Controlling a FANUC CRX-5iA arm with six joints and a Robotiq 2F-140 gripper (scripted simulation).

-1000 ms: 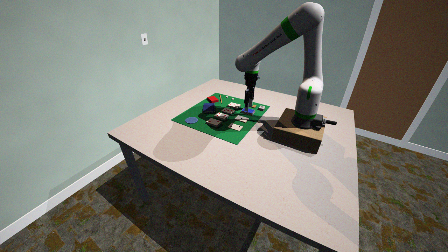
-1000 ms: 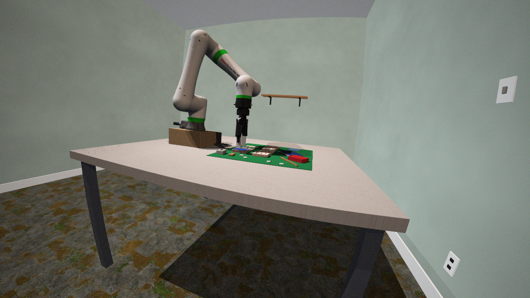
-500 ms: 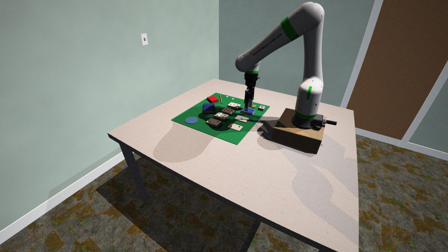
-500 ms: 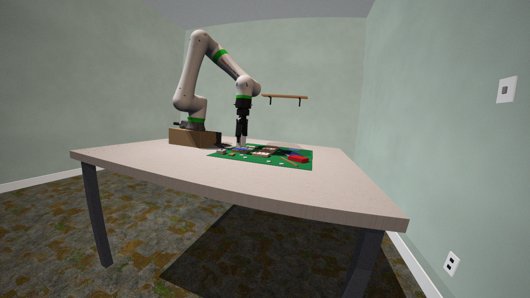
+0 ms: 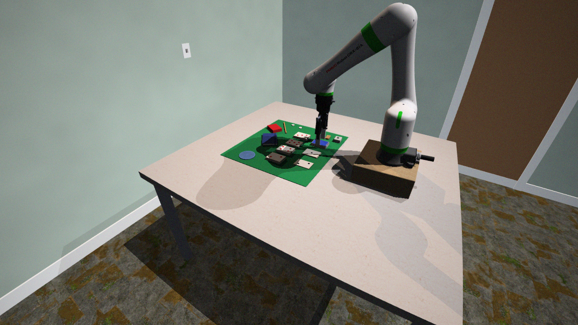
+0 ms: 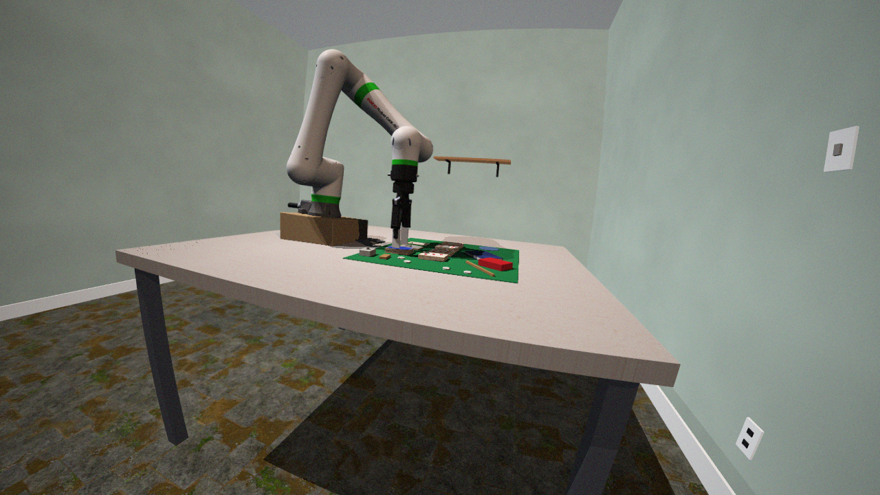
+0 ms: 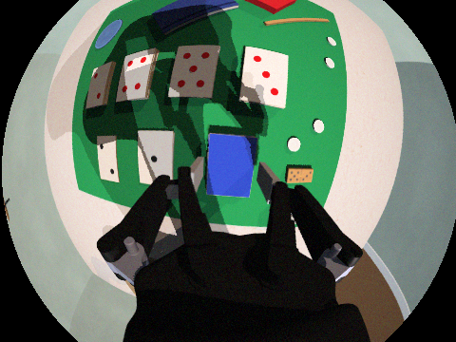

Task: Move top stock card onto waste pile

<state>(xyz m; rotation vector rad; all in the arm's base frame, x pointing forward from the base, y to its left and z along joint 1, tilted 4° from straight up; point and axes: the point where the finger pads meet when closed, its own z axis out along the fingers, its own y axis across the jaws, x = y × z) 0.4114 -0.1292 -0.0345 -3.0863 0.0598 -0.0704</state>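
Right now my hand is 240 mm to the right of the black-pip card and 50 mm above it. The rest, counted from my hand: pencil: 300 mm ahead, 120 mm to the right, 50 mm below; then red block: 350 mm ahead, 60 mm to the right, 40 mm below; then mat: 160 mm ahead, 90 mm to the left, 60 mm below.
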